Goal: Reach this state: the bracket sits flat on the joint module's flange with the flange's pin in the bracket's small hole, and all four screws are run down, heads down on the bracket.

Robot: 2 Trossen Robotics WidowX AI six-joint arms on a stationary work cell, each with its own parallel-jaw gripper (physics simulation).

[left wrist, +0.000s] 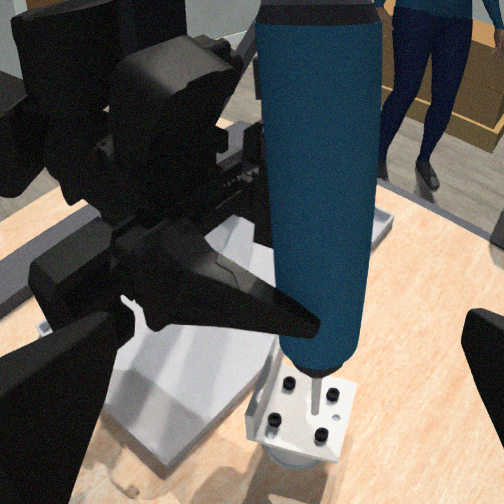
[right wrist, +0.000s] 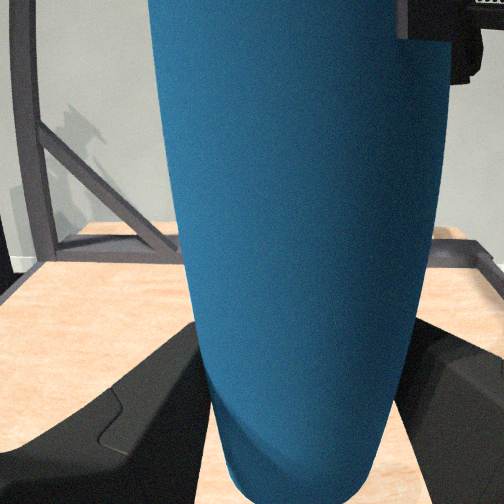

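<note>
In the left wrist view a white bracket (left wrist: 302, 417) lies flat on the round joint module (left wrist: 292, 457), with four black screws (left wrist: 289, 383) in its corners and a small hole (left wrist: 336, 417) near the right edge. A blue-handled screwdriver (left wrist: 320, 200) stands upright over the bracket, its thin bit (left wrist: 315, 397) touching the plate between the screws. My right gripper (left wrist: 300, 320) is shut on the screwdriver's handle; the handle (right wrist: 300, 240) fills the right wrist view between the two black fingers. My left gripper (left wrist: 280, 400) is open, with one finger at each edge of its own view, above and in front of the bracket.
A grey tray (left wrist: 200, 350) lies on the wooden table left of the bracket, partly under the right arm. A dark metal frame (right wrist: 100, 200) stands at the table's far edge. A standing figure (left wrist: 425, 90) and cardboard boxes are beyond the table.
</note>
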